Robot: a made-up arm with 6 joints. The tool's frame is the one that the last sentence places. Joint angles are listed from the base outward.
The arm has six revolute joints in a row. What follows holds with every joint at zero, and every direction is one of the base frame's. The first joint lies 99.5 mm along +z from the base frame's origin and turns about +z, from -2.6 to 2.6 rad. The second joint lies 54.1 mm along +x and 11.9 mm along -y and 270.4 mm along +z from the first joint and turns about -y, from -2.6 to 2.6 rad. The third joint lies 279.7 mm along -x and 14.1 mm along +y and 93.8 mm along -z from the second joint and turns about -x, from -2.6 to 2.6 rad. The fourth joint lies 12.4 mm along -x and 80 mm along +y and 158.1 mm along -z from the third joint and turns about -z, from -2.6 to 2.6 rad. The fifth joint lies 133.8 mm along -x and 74.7 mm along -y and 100.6 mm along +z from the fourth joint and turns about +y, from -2.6 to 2.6 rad. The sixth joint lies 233.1 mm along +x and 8.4 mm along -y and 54.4 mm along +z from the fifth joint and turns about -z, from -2.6 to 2.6 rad. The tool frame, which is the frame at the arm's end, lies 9.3 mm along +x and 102.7 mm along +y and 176.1 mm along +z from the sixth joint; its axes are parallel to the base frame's.
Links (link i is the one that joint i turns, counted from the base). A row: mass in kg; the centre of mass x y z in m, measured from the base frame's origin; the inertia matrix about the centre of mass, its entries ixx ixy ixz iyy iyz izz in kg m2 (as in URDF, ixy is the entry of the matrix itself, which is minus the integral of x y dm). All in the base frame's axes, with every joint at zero. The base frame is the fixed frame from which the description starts. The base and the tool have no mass.
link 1: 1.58; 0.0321 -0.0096 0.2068; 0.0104 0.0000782 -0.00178 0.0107 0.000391 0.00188
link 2: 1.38; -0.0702 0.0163 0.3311; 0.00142 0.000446 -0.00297 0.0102 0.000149 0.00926
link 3: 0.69; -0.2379 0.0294 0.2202; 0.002 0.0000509 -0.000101 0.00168 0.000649 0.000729
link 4: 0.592; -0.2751 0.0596 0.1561; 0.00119 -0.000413 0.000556 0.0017 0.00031 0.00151
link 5: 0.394; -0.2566 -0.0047 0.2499; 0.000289 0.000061 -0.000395 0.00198 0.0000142 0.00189
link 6: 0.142; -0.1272 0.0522 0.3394; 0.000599 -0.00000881 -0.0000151 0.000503 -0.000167 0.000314
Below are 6 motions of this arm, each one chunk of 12 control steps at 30 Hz.
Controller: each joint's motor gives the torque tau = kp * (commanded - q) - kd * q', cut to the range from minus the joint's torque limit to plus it. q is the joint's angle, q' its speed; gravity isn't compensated. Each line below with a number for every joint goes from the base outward.
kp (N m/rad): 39 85 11 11 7.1 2.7
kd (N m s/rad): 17 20 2.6 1.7 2.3 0.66
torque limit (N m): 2.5 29 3.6 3.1 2.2 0.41
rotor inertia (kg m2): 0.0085 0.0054 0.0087 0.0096 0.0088 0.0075
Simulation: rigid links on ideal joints. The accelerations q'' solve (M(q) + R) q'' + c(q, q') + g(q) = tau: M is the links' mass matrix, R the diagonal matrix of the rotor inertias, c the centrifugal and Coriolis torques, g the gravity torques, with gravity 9.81 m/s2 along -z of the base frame. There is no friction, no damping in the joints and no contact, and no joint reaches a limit. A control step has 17 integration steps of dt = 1/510 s. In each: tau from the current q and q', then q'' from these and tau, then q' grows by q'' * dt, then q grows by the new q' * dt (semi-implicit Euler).
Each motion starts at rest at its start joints. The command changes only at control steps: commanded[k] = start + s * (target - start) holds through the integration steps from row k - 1 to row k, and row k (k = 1, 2, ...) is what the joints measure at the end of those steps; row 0 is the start. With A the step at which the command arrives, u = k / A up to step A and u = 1 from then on. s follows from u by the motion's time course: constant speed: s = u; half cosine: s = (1 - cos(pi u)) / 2; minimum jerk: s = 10 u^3 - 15 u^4 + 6 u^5; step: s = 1 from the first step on.
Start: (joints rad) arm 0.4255 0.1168 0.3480 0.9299 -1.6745 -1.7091
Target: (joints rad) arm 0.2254 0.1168 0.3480 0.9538 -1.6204 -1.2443
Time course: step
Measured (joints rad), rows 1 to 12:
1: 0.4173 0.1234 0.3559 0.9238 -1.6716 -1.6831
2: 0.4046 0.1333 0.3688 0.9275 -1.6724 -1.6298
3: 0.3915 0.1430 0.3824 0.9378 -1.6753 -1.5792
4: 0.3790 0.1518 0.3952 0.9489 -1.6788 -1.5347
5: 0.3671 0.1595 0.4066 0.9588 -1.6824 -1.4961
6: 0.3562 0.1661 0.4164 0.9669 -1.6857 -1.4627
7: 0.3461 0.1717 0.4247 0.9732 -1.6886 -1.4339
8: 0.3368 0.1764 0.4318 0.9779 -1.6913 -1.4091
9: 0.3282 0.1804 0.4377 0.9814 -1.6936 -1.3877
10: 0.3203 0.1837 0.4426 0.9839 -1.6957 -1.3693
11: 0.3131 0.1865 0.4467 0.9857 -1.6975 -1.3534
12: 0.3064 0.1889 0.4501 0.9869 -1.6991 -1.3397

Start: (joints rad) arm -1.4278 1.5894 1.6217 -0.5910 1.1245 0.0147
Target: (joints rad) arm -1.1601 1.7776 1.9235 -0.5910 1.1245 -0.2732
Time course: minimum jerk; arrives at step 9
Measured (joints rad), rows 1 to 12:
1: -1.4272 1.5864 1.6200 -0.5831 1.1288 0.0131
2: -1.4257 1.5844 1.6234 -0.5737 1.1352 0.0092
3: -1.4220 1.5856 1.6328 -0.5660 1.1418 0.0016
4: -1.4150 1.5911 1.6491 -0.5598 1.1482 -0.0114
5: -1.4046 1.6010 1.6719 -0.5549 1.1541 -0.0303
6: -1.3912 1.6143 1.6991 -0.5509 1.1595 -0.0538
7: -1.3760 1.6295 1.7279 -0.5477 1.1641 -0.0799
8: -1.3605 1.6446 1.7552 -0.5451 1.1680 -0.1057
9: -1.3457 1.6581 1.7792 -0.5430 1.1712 -0.1292
10: -1.3319 1.6698 1.8002 -0.5414 1.1741 -0.1497
11: -1.3191 1.6799 1.8186 -0.5401 1.1768 -0.1674
12: -1.3073 1.6886 1.8348 -0.5391 1.1793 -0.1828

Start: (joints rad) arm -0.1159 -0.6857 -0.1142 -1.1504 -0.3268 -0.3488
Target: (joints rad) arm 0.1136 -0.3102 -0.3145 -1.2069 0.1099 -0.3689
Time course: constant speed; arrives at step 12
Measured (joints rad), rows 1 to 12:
1: -0.1149 -0.6745 -0.1148 -1.1530 -0.3204 -0.3491
2: -0.1124 -0.6576 -0.1139 -1.1583 -0.3074 -0.3501
3: -0.1085 -0.6384 -0.1144 -1.1636 -0.2912 -0.3510
4: -0.1035 -0.6174 -0.1166 -1.1687 -0.2727 -0.3521
5: -0.0975 -0.5950 -0.1204 -1.1734 -0.2524 -0.3532
6: -0.0905 -0.5713 -0.1256 -1.1778 -0.2302 -0.3544
7: -0.0826 -0.5465 -0.1319 -1.1819 -0.2066 -0.3557
8: -0.0738 -0.5208 -0.1393 -1.1859 -0.1815 -0.3570
9: -0.0643 -0.4943 -0.1476 -1.1897 -0.1551 -0.3583
10: -0.0541 -0.4671 -0.1565 -1.1933 -0.1276 -0.3597
11: -0.0432 -0.4393 -0.1661 -1.1968 -0.0991 -0.3611
12: -0.0317 -0.4110 -0.1762 -1.2002 -0.0697 -0.3626

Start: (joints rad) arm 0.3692 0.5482 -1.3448 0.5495 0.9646 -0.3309
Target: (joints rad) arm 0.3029 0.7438 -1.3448 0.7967 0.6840 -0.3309
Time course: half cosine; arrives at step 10
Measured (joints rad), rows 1 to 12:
1: 0.3703 0.5537 -1.3352 0.5505 0.9667 -0.3314
2: 0.3701 0.5629 -1.3188 0.5516 0.9669 -0.3313
3: 0.3692 0.5741 -1.3029 0.5568 0.9640 -0.3311
4: 0.3676 0.5873 -1.2891 0.5677 0.9577 -0.3308
5: 0.3654 0.6026 -1.2774 0.5841 0.9479 -0.3305
6: 0.3626 0.6197 -1.2675 0.6050 0.9348 -0.3302
7: 0.3593 0.6382 -1.2589 0.6288 0.9191 -0.3300
8: 0.3556 0.6570 -1.2512 0.6534 0.9016 -0.3297
9: 0.3518 0.6753 -1.2442 0.6767 0.8836 -0.3295
10: 0.3480 0.6918 -1.2378 0.6968 0.8664 -0.3293
11: 0.3444 0.7062 -1.2323 0.7129 0.8507 -0.3292
12: 0.3411 0.7184 -1.2278 0.7258 0.8365 -0.3291

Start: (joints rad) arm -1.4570 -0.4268 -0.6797 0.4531 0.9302 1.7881
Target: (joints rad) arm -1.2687 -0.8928 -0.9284 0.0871 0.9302 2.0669
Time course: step
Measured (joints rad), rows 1 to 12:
1: -1.4562 -0.4625 -0.6670 0.3805 0.9380 1.8136
2: -1.4422 -0.5063 -0.6824 0.3114 0.9397 1.8460
3: -1.4285 -0.5465 -0.6995 0.2577 0.9404 1.8747
4: -1.4161 -0.5816 -0.7156 0.2152 0.9411 1.8997
5: -1.4049 -0.6121 -0.7298 0.1812 0.9415 1.9213
6: -1.3945 -0.6384 -0.7422 0.1538 0.9417 1.9401
7: -1.3850 -0.6612 -0.7530 0.1318 0.9416 1.9565
8: -1.3763 -0.6809 -0.7623 0.1140 0.9413 1.9706
9: -1.3682 -0.6980 -0.7704 0.0995 0.9410 1.9829
10: -1.3608 -0.7127 -0.7774 0.0879 0.9405 1.9936
11: -1.3539 -0.7255 -0.7835 0.0784 0.9399 2.0029
12: -1.3475 -0.7366 -0.7887 0.0708 0.9393 2.0109

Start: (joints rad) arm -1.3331 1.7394 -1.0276 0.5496 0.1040 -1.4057
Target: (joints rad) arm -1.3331 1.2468 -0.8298 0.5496 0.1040 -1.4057
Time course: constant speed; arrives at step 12
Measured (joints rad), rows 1 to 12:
1: -1.3338 1.7315 -1.0236 0.5528 0.1032 -1.4078
2: -1.3341 1.7178 -1.0202 0.5582 0.1007 -1.4103
3: -1.3343 1.7001 -1.0156 0.5632 0.0982 -1.4126
4: -1.3344 1.6794 -1.0094 0.5673 0.0959 -1.4147
5: -1.3344 1.6561 -1.0017 0.5705 0.0939 -1.4165
6: -1.3345 1.6307 -0.9925 0.5730 0.0921 -1.4181
7: -1.3345 1.6033 -0.9821 0.5750 0.0906 -1.4195
8: -1.3345 1.5744 -0.9705 0.5764 0.0894 -1.4208
9: -1.3345 1.5441 -0.9578 0.5774 0.0885 -1.4220
10: -1.3344 1.5127 -0.9442 0.5780 0.0878 -1.4230
11: -1.3344 1.4803 -0.9297 0.5783 0.0874 -1.4240
12: -1.3343 1.4471 -0.9144 0.5784 0.0873 -1.4248

